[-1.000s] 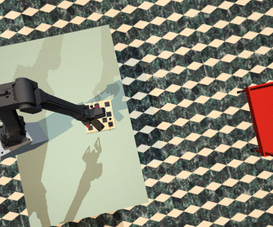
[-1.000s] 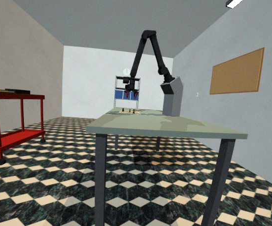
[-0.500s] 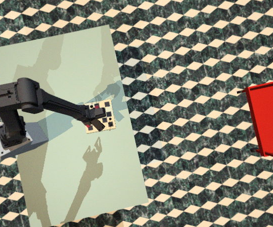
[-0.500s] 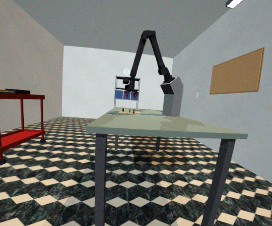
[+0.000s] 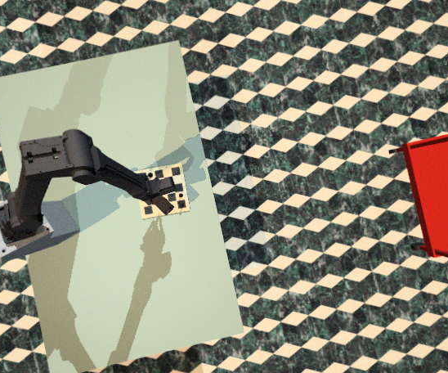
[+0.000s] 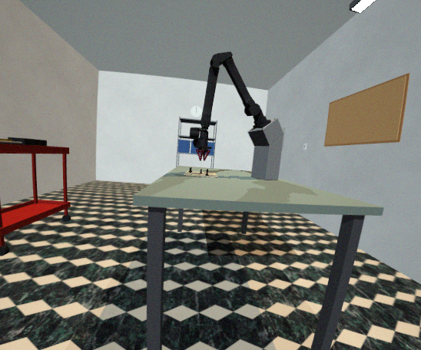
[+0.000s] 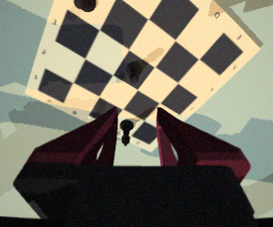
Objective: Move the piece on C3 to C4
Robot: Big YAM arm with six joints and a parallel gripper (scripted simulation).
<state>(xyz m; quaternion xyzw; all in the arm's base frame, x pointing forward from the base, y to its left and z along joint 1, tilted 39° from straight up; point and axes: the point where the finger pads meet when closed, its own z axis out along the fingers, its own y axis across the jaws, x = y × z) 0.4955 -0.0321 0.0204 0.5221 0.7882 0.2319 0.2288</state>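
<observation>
Now: the small chessboard 10 cm below my hand.
</observation>
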